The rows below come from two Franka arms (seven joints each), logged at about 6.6 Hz.
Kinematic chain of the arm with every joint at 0, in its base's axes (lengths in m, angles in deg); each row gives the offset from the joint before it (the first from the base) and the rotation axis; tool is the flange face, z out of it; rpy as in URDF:
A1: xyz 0 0 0.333 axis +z
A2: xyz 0 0 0 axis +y
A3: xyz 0 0 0.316 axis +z
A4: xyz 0.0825 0 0 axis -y
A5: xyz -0.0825 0 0.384 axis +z
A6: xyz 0 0 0 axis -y
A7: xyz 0.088 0 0 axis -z
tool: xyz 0 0 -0.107 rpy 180 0 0
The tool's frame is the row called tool.
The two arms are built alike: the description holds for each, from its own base.
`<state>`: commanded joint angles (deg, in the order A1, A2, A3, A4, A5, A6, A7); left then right.
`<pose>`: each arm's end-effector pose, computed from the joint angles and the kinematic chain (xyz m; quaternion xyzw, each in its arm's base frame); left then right.
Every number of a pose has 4 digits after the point. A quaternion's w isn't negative.
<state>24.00 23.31 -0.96 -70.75 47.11 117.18 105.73 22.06 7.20 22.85 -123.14 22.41 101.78 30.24</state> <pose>0.6400 0.3190 0.5991 -0.6050 0.6740 0.2650 0.3309 0.3301 0.3744 0.3259 -0.9496 -0.0415 0.3104 0.0115</pose>
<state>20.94 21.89 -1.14 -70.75 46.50 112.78 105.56 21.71 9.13 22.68 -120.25 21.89 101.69 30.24</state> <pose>0.6436 0.2848 0.6098 -0.6057 0.6793 0.2655 0.3180 0.3455 0.3807 0.3295 -0.9509 -0.0415 0.3059 0.0202</pose>
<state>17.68 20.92 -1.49 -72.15 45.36 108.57 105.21 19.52 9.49 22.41 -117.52 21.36 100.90 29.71</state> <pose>0.6492 0.2467 0.6023 -0.6035 0.6928 0.2657 0.2919 0.3715 0.3727 0.3443 -0.9547 -0.0321 0.2939 0.0350</pose>
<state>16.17 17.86 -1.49 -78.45 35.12 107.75 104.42 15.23 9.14 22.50 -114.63 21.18 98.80 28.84</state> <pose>0.6414 0.2155 0.5741 -0.6295 0.7140 0.2030 0.2297 0.4051 0.3500 0.3664 -0.9571 -0.0127 0.2845 0.0540</pose>
